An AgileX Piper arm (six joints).
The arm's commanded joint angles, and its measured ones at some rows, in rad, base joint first. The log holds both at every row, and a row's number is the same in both.
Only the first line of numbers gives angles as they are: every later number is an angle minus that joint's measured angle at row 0.
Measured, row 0:
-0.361, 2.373, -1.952, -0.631, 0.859, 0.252
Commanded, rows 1 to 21:
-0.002, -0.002, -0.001, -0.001, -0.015, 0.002
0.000, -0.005, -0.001, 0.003, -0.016, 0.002
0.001, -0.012, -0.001, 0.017, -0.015, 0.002
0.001, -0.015, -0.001, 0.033, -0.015, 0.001
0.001, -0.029, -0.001, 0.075, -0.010, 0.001
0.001, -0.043, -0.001, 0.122, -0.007, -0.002
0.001, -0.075, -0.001, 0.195, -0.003, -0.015
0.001, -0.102, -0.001, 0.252, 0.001, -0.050
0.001, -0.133, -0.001, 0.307, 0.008, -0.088
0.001, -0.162, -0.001, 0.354, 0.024, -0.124
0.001, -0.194, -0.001, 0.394, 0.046, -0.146
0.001, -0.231, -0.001, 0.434, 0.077, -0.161
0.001, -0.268, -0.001, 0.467, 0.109, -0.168
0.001, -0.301, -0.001, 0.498, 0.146, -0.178
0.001, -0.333, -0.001, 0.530, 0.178, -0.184
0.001, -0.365, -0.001, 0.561, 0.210, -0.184
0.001, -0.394, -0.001, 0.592, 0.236, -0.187
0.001, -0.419, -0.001, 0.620, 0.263, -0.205
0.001, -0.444, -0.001, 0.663, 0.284, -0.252
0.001, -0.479, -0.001, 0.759, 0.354, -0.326
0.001, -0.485, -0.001, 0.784, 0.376, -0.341
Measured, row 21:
0.000, -0.461, 0.000, 0.718, 0.317, -0.288
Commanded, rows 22 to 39:
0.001, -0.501, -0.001, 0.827, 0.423, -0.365
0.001, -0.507, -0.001, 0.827, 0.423, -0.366
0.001, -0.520, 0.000, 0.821, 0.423, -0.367
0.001, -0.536, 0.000, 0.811, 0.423, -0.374
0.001, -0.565, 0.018, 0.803, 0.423, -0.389
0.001, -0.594, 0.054, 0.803, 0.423, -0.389
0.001, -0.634, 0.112, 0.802, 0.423, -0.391
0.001, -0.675, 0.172, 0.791, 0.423, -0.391
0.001, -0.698, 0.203, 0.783, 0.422, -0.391
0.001, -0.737, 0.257, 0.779, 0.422, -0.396
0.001, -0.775, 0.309, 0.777, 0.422, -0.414
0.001, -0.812, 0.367, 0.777, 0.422, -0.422
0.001, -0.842, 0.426, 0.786, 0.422, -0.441
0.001, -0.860, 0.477, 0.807, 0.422, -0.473
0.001, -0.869, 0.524, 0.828, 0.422, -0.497
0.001, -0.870, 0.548, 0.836, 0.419, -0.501
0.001, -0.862, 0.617, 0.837, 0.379, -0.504
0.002, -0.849, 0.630, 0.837, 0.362, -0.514
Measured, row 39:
0.001, -0.862, 0.608, 0.830, 0.363, -0.495
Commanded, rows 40 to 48:
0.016, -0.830, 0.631, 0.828, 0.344, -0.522
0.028, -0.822, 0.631, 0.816, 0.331, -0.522
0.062, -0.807, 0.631, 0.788, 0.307, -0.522
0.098, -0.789, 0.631, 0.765, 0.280, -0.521
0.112, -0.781, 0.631, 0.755, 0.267, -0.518
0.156, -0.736, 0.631, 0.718, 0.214, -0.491
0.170, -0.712, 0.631, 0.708, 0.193, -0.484
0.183, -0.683, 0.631, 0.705, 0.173, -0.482
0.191, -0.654, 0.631, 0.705, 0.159, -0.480
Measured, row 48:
0.179, -0.690, 0.625, 0.713, 0.189, -0.487
